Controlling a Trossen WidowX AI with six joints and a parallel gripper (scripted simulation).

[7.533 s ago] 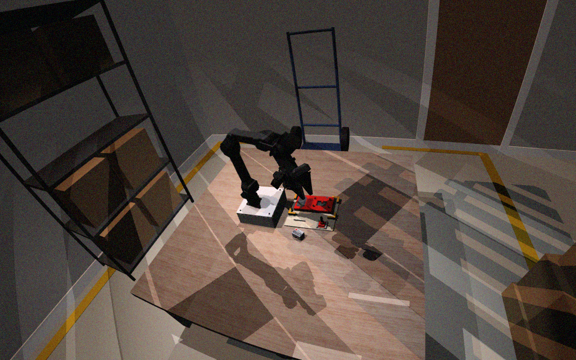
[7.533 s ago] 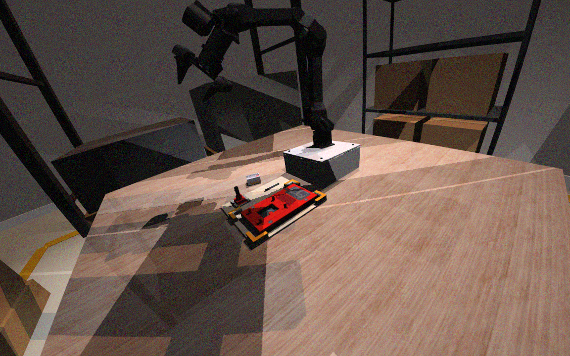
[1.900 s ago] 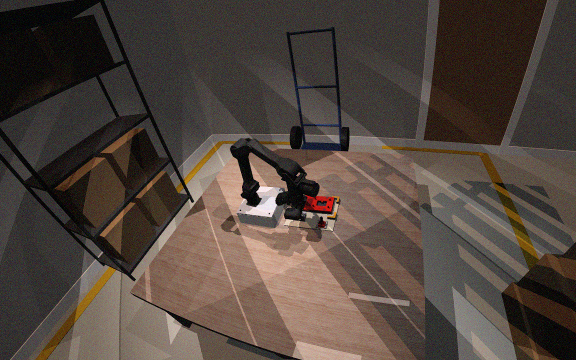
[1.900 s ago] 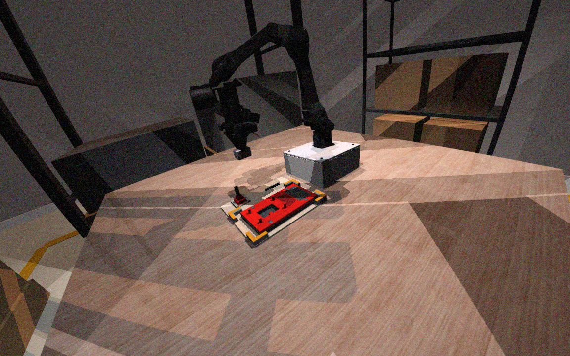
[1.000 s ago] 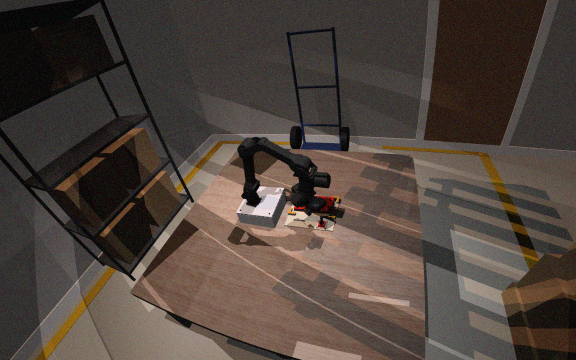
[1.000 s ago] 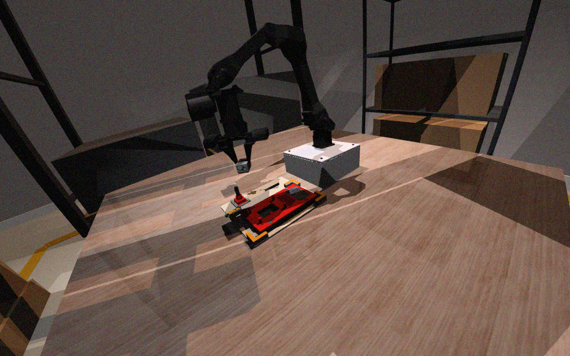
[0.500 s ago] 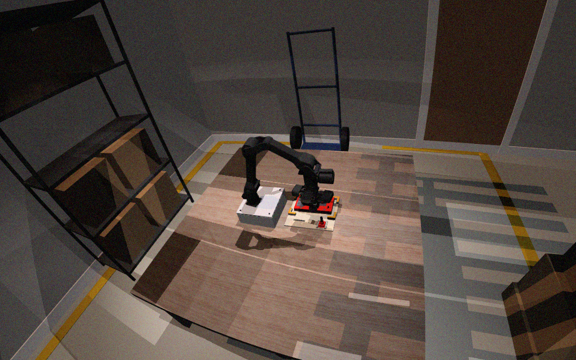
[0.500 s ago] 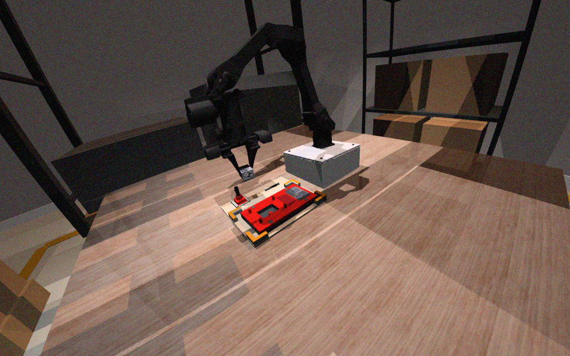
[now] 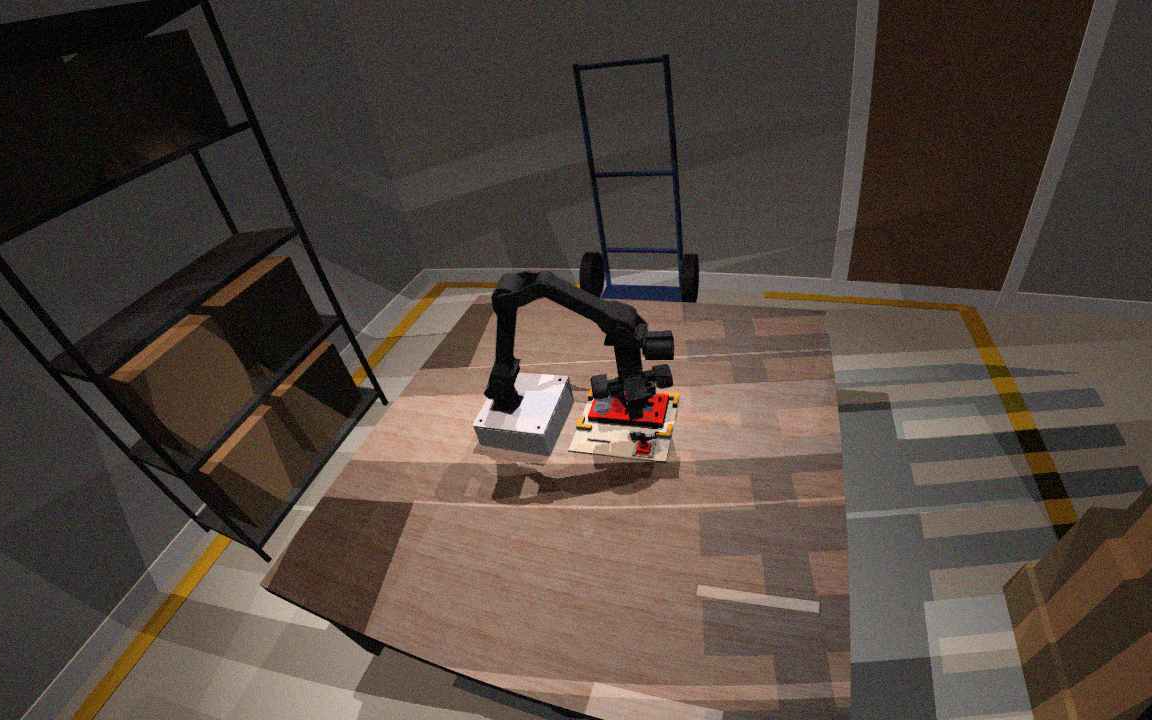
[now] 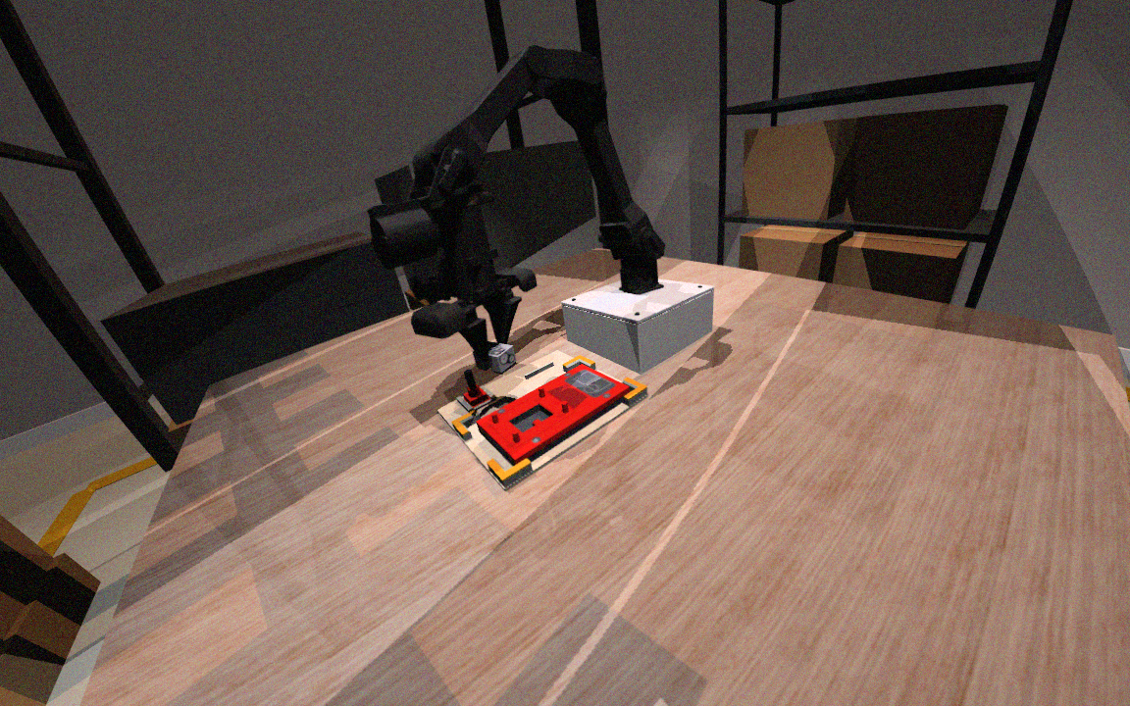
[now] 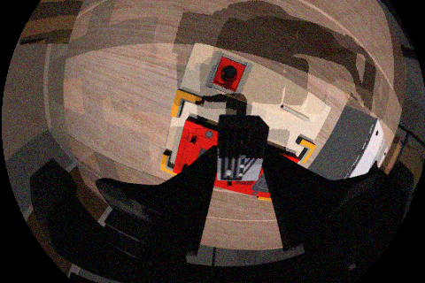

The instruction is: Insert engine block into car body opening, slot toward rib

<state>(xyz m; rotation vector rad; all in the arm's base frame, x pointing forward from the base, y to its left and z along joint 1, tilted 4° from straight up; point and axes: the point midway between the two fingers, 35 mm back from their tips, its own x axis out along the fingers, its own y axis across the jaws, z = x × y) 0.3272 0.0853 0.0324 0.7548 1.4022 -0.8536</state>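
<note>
Now: gripper tip 4 cm short of the dark post, 5 cm to the left of it and 6 cm above it. The rest, counted from my gripper tip: grey engine block: 1 cm below.
</note>
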